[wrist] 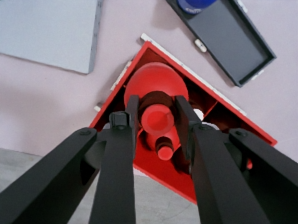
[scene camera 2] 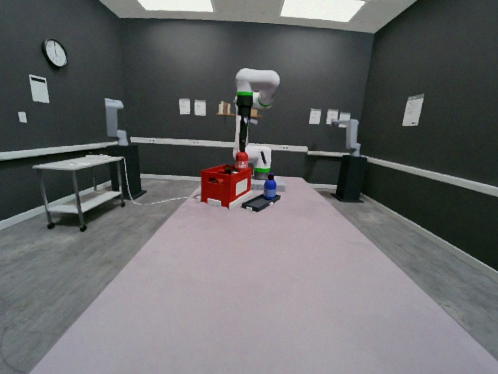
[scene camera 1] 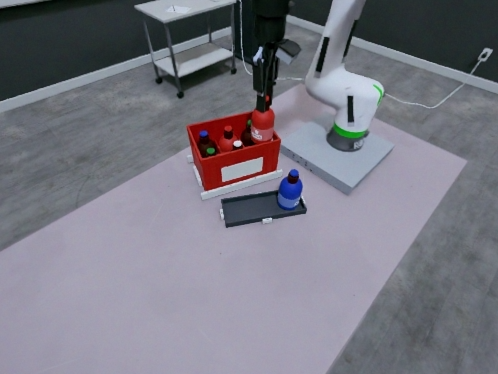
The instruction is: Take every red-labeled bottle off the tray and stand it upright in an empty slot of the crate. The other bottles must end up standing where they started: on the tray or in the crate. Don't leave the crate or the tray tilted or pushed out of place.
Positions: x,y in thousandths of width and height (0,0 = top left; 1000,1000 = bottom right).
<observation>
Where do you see a red bottle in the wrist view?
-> At 525,373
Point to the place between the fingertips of my gripper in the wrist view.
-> At 525,484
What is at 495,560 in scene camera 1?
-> A dark tray.
</observation>
